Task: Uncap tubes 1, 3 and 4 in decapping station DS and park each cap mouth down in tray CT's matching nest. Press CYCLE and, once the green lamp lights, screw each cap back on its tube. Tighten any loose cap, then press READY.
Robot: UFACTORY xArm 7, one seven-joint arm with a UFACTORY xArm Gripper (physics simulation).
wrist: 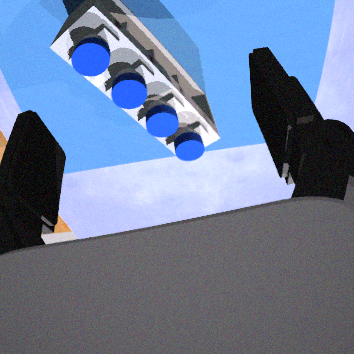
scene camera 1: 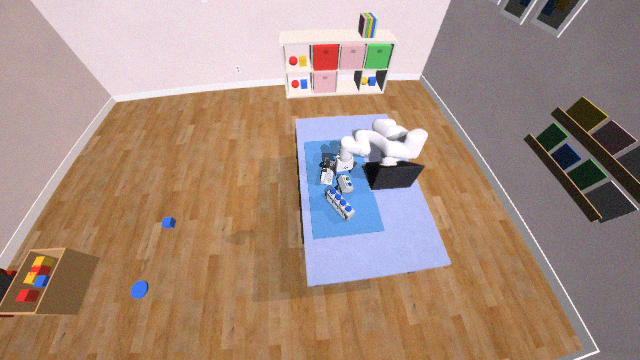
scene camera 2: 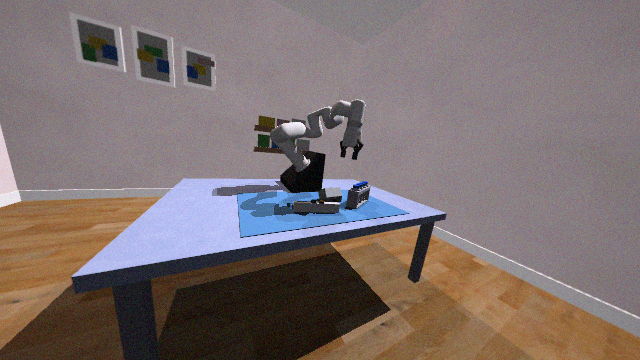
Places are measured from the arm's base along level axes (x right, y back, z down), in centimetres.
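Pixels of known places: gripper, fingertip midpoint: [wrist: 143,103] [scene camera 1: 342,172] [scene camera 2: 348,158]; arm's base, origin of the base link: [scene camera 1: 387,164] [scene camera 2: 303,165].
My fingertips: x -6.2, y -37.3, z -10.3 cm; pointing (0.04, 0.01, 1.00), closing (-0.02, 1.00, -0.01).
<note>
For each thing: its top centre in the pictures, then the offset to it from my fingertips. Level surfaces: height alone.
- nearest-to-camera large cap, middle of its top: [wrist: 89,59] dz +13.9, dx -3.5, dy -5.6 cm
- far-end cap, middle of its top: [wrist: 189,150] dz +13.9, dx -18.0, dy +0.3 cm
- low white tray CT, middle of its top: [scene camera 2: 316,198] [scene camera 1: 328,168] dz +20.6, dx +19.9, dy -2.2 cm
- control box, middle of its top: [scene camera 2: 330,186] [scene camera 1: 346,180] dz +17.6, dx +4.4, dy +6.3 cm
- blue mat, its level: dz +26.0 cm
- pale table, its level: dz +26.3 cm
The grey-white decapping station DS [scene camera 1: 341,209] [scene camera 2: 356,198] [wrist: 210,138] stands on the blue mat. A row of blue caps sits along its top; the nearest-to-camera large cap [wrist: 90,58] and the far-end cap [wrist: 189,146] show in the wrist view. Its tube numbers are not readable. The low white tray CT [scene camera 1: 326,177] [scene camera 2: 316,206] lies beyond the station; its nests are too small to read. The control box [scene camera 1: 345,184] [scene camera 2: 331,194] stands between them, with a green spot and a blue button; lamp state is unclear. My gripper [scene camera 2: 349,156] [wrist: 143,103] is open and empty, high above the mat.
The blue mat [scene camera 1: 347,227] [scene camera 2: 260,227] lies on the pale table [scene camera 1: 400,257] [scene camera 2: 150,240]. The black arm base [scene camera 1: 392,176] [scene camera 2: 312,172] stands beside the mat. The arm's shadow falls across the mat near the tray.
</note>
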